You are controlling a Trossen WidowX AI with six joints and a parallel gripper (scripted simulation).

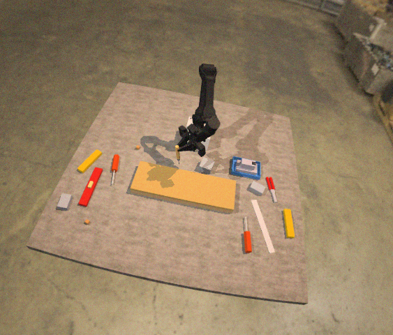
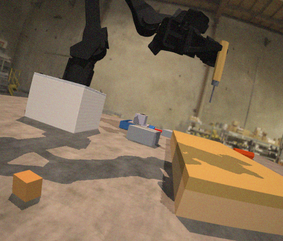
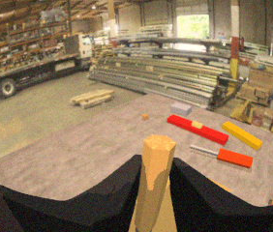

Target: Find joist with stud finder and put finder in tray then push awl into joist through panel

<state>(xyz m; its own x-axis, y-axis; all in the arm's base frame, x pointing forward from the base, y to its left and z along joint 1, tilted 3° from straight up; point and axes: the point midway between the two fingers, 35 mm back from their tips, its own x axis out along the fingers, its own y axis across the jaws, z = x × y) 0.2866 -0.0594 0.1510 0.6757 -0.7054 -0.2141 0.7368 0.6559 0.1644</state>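
My gripper tip is now 1 cm to the right of the awl and 6 cm above it. From my gripper tip the other things lie so: grey stud finder: 17 cm behind, 41 cm to the left, 19 cm below; blue tray: 17 cm behind, 40 cm to the left, 22 cm below; red level: 15 cm ahead, 40 cm to the right, 22 cm below.
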